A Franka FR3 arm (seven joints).
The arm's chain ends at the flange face. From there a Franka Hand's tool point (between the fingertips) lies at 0.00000 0.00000 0.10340 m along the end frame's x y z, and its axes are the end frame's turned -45 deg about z.
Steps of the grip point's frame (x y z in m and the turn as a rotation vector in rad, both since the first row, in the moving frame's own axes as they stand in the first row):
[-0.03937, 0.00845, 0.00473, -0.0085, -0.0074, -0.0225]
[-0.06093, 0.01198, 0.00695, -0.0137, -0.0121, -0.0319]
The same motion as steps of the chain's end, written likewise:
[-0.02196, 0.03265, 0.00474, -0.0112, 0.0008, -0.0225]
[-0.03476, 0.04967, 0.00697, -0.0182, 0.0011, -0.0319]

